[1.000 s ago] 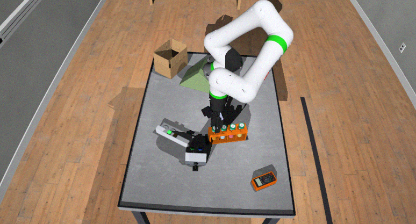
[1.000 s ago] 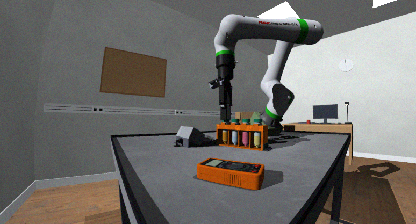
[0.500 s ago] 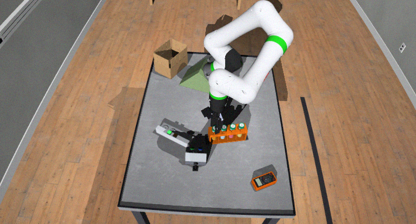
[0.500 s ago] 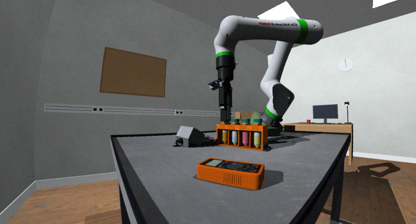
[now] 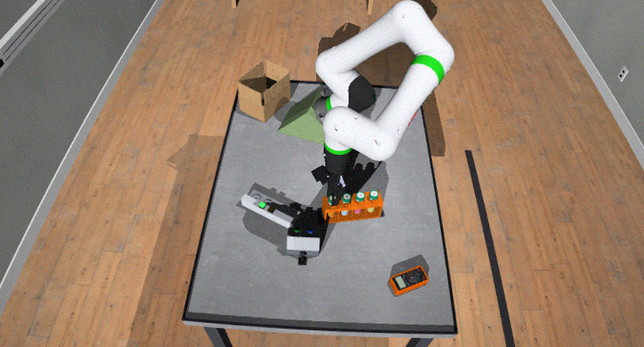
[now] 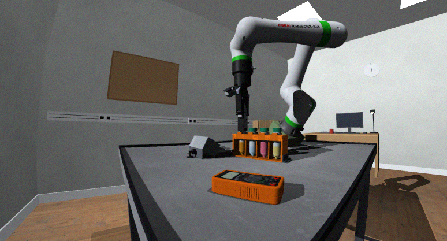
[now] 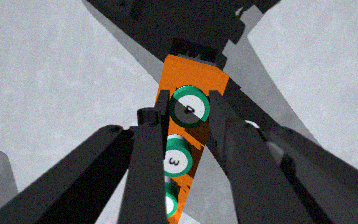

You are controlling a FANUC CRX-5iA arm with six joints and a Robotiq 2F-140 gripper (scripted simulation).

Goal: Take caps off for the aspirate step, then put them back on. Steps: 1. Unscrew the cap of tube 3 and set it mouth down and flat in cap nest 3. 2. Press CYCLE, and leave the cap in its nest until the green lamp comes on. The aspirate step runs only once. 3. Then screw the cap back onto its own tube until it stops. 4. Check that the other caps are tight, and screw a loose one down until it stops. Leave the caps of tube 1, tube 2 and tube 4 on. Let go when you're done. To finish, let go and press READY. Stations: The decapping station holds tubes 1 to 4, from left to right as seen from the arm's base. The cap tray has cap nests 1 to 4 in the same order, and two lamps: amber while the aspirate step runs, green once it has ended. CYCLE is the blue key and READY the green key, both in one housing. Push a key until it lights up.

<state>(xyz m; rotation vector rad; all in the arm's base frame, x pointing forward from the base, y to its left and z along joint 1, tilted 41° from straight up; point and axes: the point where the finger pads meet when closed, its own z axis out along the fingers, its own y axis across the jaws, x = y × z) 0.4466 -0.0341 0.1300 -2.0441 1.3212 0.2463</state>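
My gripper is now 130 mm short of the key housing, 90 mm to the left of it and 90 mm above it.
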